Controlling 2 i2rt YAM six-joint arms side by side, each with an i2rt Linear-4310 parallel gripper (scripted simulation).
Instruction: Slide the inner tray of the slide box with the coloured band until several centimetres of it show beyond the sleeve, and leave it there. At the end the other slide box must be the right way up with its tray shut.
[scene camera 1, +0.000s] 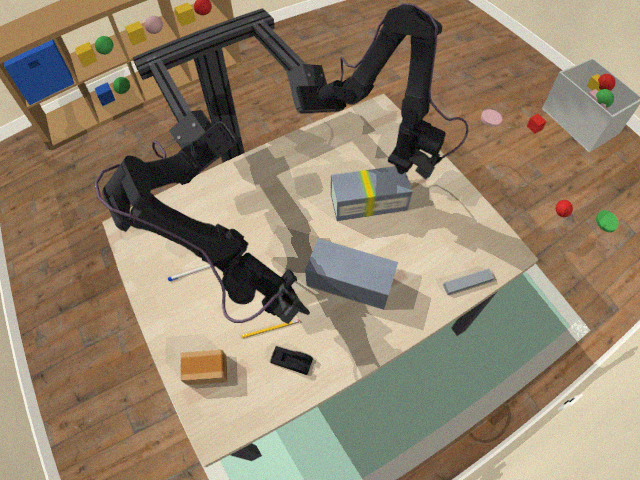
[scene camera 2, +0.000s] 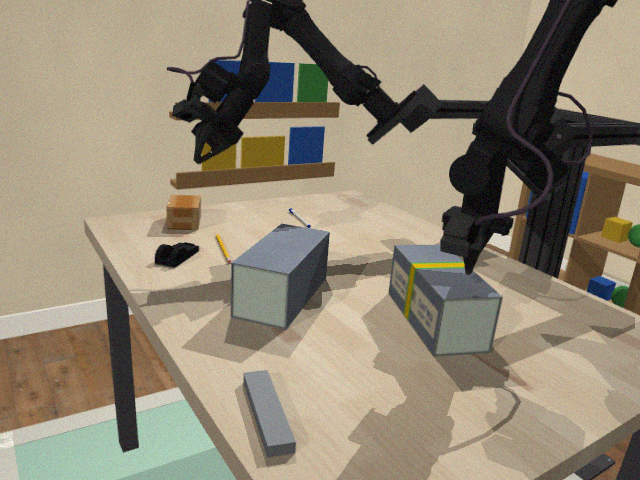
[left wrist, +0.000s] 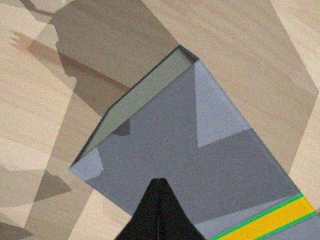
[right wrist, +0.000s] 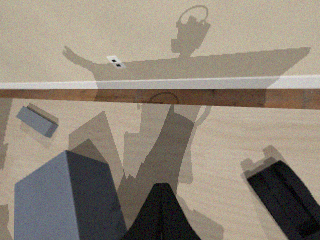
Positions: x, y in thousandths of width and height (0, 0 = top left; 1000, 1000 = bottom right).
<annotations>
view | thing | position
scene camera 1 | my left gripper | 626, 361
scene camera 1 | black object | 448, 747
</annotations>
